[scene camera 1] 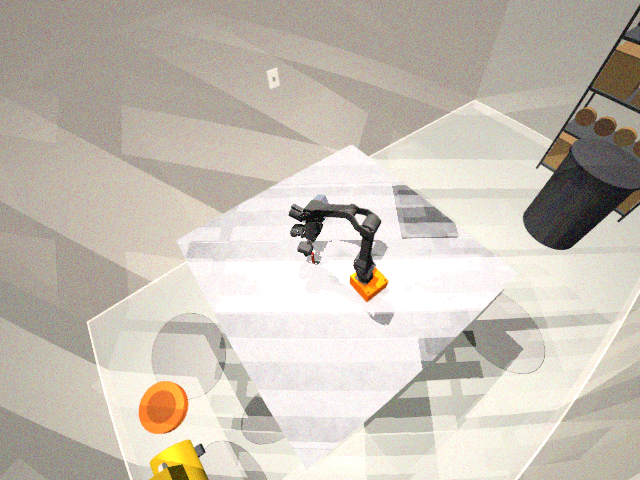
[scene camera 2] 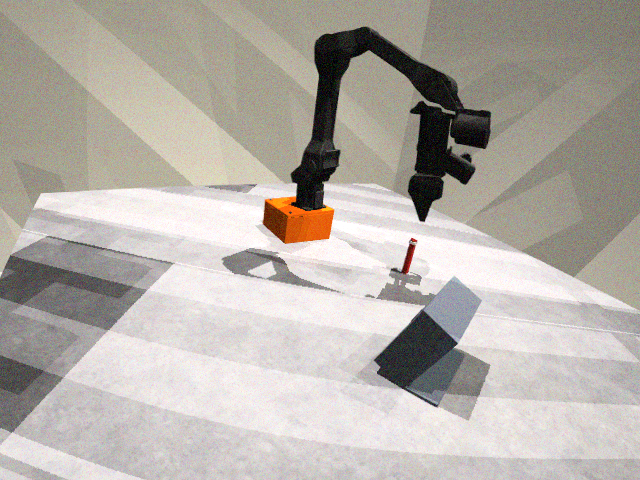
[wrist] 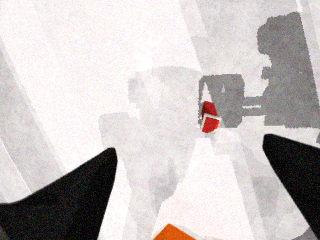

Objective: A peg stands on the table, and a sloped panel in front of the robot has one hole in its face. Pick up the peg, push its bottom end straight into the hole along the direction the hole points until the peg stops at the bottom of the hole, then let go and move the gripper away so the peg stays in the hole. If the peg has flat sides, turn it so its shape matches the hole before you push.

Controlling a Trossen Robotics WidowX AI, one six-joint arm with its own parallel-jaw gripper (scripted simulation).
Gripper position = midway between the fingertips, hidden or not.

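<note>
My gripper (scene camera 2: pixel 424 212) open, holding nothing. Wrist view: gripper again (wrist: pixel 189 147).
</note>
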